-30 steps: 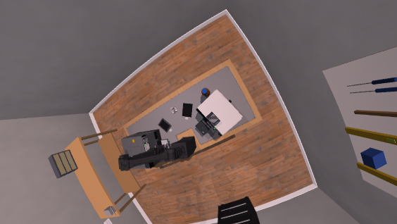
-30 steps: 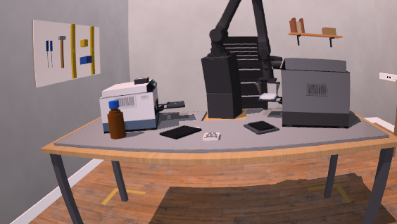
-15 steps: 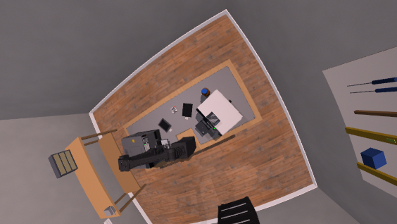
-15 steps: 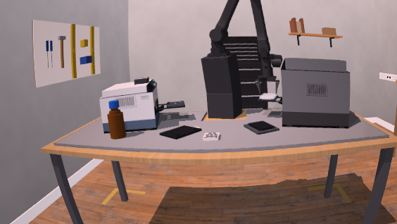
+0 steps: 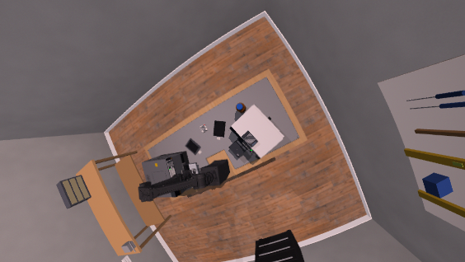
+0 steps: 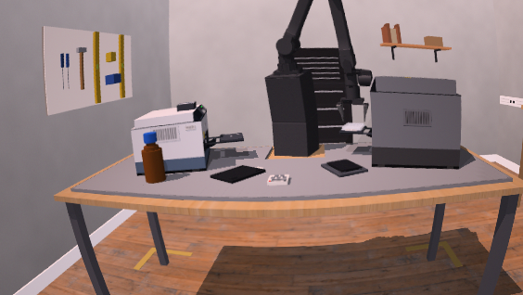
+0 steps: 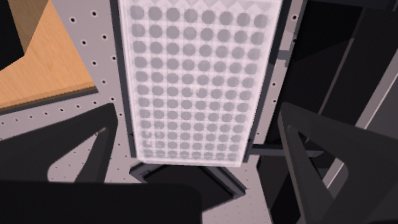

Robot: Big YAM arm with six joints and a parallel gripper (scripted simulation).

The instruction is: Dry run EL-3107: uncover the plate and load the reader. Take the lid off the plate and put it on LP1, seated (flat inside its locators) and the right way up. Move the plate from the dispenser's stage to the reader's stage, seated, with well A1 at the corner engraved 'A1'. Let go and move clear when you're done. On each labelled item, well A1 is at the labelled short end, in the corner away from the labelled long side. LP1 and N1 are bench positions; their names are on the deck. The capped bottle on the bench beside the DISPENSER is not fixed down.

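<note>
Right now my hand is 30 mm above the multi-well plate. Also, from my hand: LP1 pad (240 mm ahead, 140 mm below, 30 mm to the right); then lid (240 mm ahead, 130 mm below, 30 mm to the right); then LP1 label (150 mm below, 150 mm ahead, 90 mm to the right).
</note>
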